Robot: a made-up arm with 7 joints.
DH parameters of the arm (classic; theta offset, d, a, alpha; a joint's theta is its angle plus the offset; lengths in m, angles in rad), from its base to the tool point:
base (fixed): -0.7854 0 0.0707 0
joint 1: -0.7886 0.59 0 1.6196
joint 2: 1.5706 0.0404 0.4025 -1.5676
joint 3: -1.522 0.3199 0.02 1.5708
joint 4: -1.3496 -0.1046 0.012 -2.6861
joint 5: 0 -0.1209 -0.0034 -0.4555
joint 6: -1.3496 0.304 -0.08 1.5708
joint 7: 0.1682 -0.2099 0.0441 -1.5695
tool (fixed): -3.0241 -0.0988 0 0
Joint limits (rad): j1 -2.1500..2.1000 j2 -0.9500..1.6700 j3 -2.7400..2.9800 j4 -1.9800..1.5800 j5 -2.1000..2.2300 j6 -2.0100..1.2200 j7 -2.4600..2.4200
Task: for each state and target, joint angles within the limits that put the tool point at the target. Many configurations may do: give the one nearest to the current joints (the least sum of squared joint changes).
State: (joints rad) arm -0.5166 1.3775 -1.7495 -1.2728 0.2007 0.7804 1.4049
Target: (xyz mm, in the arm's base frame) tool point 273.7 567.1 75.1
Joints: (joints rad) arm -0.9394 1.5382 -1.6498 -1.3232 0.2461 0.8467 1.3426
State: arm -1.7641 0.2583 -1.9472 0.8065 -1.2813 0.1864 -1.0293
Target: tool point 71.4 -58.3 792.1
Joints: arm -1.7967 -0.1200 -2.2745 0.4357 -1.2003 0.3635 -1.0996
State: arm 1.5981 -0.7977 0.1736 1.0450 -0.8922 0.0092 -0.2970
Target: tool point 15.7 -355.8 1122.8
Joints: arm 1.3772 -0.3397 0.0044 0.7470 -0.8308 0.1329 -0.3707
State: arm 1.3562 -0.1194 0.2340 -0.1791 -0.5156 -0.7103 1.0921
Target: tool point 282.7 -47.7 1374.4
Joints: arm 1.7360 -0.5760 0.6584 0.0616 -0.4736 -0.9970 1.4206
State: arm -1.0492 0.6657 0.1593 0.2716 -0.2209 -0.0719 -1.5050
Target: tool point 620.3 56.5 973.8
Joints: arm -1.0799 0.7917 -0.0504 0.0500 0.0849 0.1058 -1.6765
